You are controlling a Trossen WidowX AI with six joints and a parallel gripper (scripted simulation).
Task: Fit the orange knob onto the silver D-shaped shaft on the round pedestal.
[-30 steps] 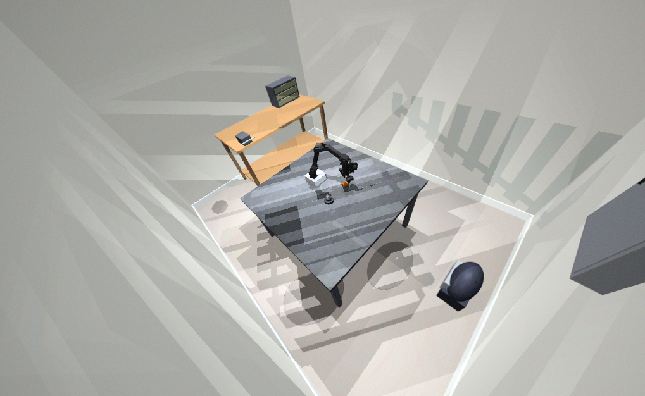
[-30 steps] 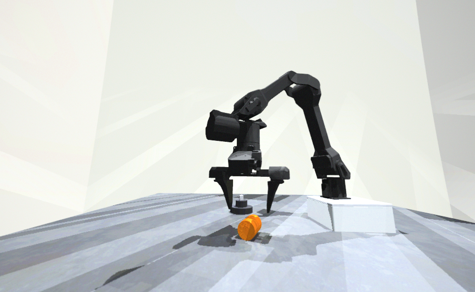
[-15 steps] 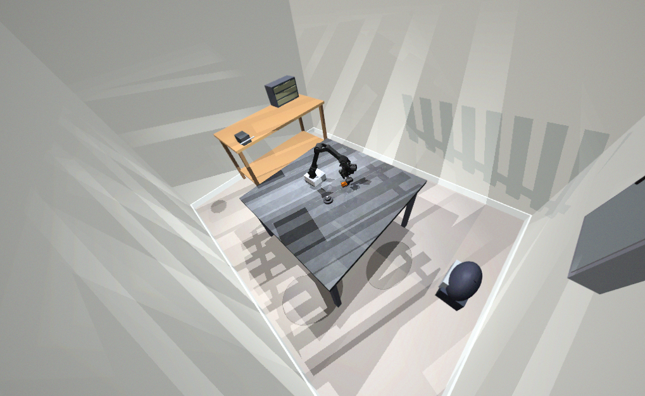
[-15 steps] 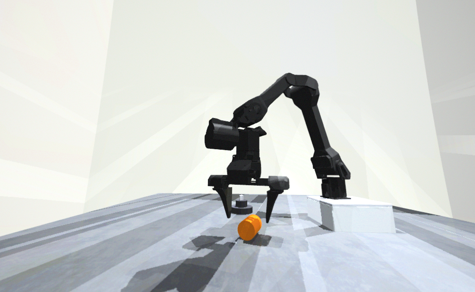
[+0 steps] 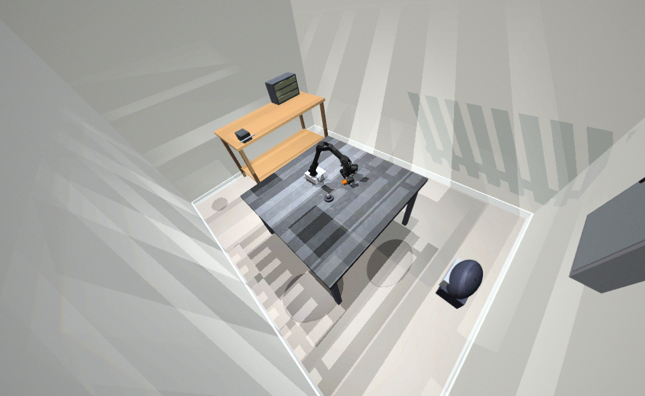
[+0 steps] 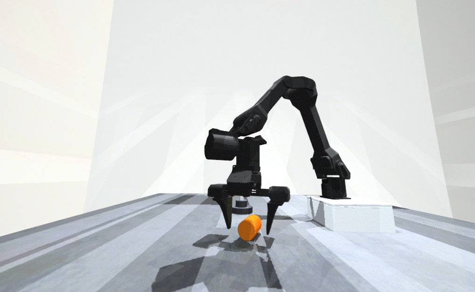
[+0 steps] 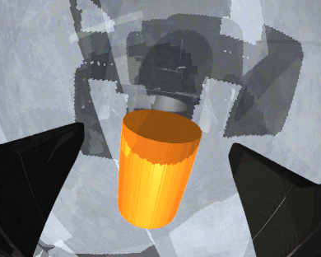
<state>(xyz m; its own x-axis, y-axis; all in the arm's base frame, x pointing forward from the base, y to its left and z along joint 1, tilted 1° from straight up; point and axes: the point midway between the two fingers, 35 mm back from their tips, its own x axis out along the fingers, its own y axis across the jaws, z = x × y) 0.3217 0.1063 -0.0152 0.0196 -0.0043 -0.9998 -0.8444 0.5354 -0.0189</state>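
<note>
The orange knob lies 1 cm above my gripper tip. Also, from my gripper tip: round pedestal (26 cm to the right, 4 cm behind, 2 cm above).
</note>
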